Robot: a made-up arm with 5 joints.
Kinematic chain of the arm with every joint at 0, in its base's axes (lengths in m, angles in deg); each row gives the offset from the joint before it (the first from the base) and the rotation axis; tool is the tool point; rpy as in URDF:
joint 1: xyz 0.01 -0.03 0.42 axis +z
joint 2: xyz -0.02 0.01 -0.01 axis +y
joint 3: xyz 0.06 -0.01 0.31 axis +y
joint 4: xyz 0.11 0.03 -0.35 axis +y
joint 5: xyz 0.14 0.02 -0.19 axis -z
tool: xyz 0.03 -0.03 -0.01 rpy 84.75 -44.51 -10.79
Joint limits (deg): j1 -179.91..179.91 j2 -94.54..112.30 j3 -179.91..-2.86 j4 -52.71..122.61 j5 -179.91..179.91
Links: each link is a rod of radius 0.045 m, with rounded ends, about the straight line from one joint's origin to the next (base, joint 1, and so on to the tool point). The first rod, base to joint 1, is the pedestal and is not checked.
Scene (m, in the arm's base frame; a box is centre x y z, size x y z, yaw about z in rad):
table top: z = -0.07
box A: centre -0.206 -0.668 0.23 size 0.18 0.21 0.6 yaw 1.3
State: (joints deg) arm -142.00 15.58 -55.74 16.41 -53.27
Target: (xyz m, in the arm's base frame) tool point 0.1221 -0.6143 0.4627
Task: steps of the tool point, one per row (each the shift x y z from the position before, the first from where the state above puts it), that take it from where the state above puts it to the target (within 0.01 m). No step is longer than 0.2 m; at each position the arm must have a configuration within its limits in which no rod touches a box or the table.
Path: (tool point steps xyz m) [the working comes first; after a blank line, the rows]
Joints at the target: -84.86 -5.22 -41.65 21.38 -57.63
Straight joint move there: touches box A.

1: 0.0260 -0.0790 0.1247
2: 0.0550 -0.0576 0.1325
3: 0.0774 -0.0282 0.1339
4: 0.0913 0.0063 0.1291
5: 0.0662 -0.0371 -0.0865
6: 0.0749 -0.0162 -0.0898
7: 0.0782 0.0068 -0.0911
8: 0.0756 0.0301 -0.0899
9: 0.0672 0.0522 -0.0864

